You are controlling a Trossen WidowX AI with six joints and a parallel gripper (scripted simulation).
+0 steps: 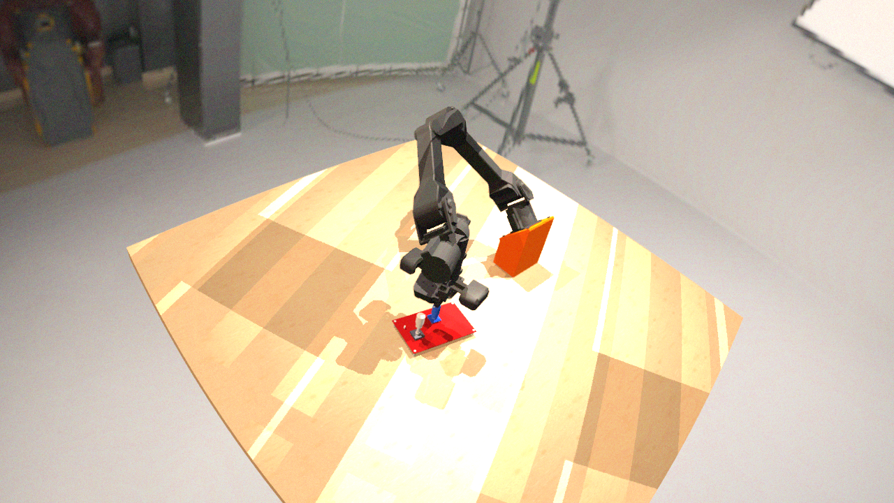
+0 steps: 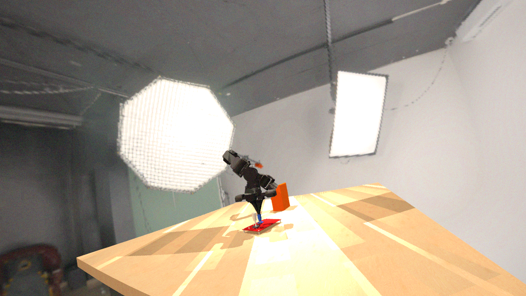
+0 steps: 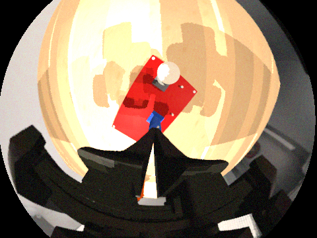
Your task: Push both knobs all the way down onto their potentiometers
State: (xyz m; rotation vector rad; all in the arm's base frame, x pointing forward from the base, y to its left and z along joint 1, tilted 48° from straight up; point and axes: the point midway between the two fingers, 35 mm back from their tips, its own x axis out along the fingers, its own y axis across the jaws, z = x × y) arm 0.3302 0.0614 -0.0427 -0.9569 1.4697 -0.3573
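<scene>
Now: the blue knob 10 mm below my gripper tip. Also, from my gripper tip: blue potentiometer: 20 mm below; grey knob: 60 mm ahead, 20 mm to the left.
</scene>
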